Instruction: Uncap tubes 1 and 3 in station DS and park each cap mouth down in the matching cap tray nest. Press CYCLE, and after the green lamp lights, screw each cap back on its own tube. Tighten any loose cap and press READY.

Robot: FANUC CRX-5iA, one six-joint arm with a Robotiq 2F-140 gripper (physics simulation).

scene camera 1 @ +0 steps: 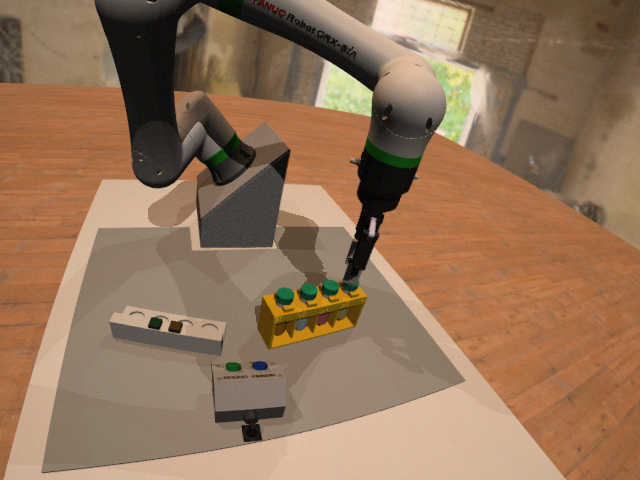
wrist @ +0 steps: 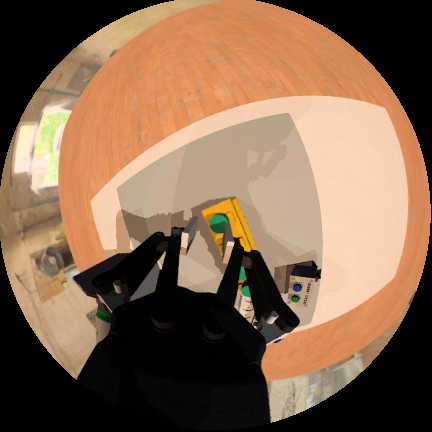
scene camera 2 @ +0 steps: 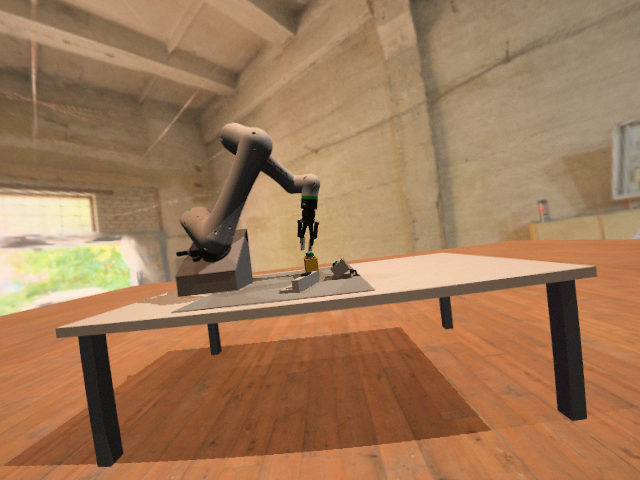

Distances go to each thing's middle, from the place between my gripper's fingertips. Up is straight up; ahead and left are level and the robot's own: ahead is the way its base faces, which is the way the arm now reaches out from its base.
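Position of the grey button box [scene camera 1: 248, 395] relative to my hand: 25 cm to the right, 19 cm ahead, 9 cm below.
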